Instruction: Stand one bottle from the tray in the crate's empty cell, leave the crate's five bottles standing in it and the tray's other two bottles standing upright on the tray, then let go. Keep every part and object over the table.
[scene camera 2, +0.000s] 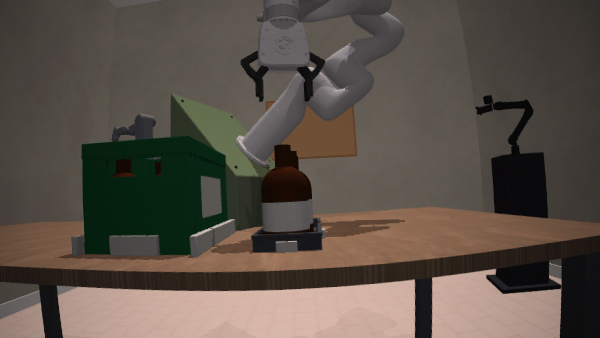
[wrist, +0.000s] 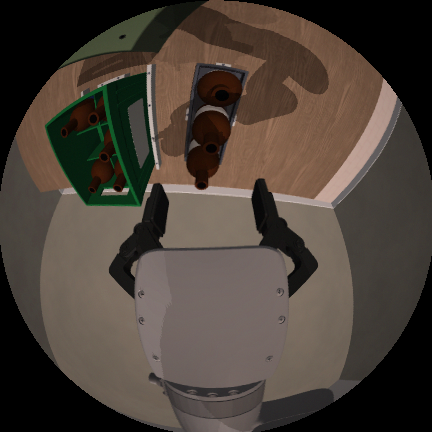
I see my gripper (scene camera 2: 284, 100), a bottle (wrist: 200, 165), a bottle (wrist: 219, 88) and a bottle (wrist: 210, 128).
My gripper also shows in the wrist view (wrist: 208, 188).
